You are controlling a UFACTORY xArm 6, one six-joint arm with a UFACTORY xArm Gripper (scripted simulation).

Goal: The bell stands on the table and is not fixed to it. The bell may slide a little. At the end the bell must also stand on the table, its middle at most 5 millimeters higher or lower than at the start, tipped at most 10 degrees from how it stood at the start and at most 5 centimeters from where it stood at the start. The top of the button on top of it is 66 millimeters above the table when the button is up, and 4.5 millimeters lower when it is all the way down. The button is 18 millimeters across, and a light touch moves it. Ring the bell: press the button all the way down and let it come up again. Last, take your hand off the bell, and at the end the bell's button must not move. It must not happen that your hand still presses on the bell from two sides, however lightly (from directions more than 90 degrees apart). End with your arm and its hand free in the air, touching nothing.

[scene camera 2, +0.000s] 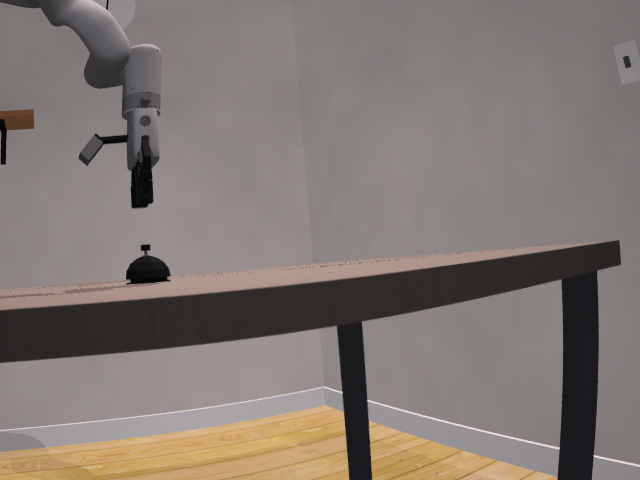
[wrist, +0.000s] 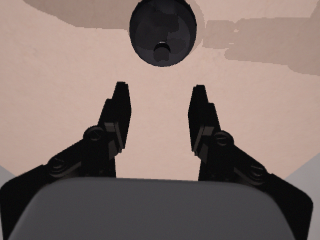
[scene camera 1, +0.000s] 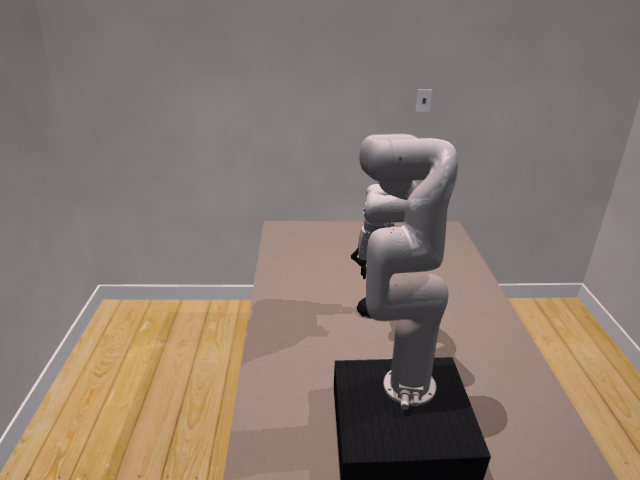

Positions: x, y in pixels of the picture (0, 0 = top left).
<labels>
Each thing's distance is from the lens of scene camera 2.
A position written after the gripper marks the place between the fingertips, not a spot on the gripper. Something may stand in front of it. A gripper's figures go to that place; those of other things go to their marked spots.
gripper [scene camera 2: 142, 205]: 0.97 m
bell [scene camera 2: 147, 269]: 0.92 m
</labels>
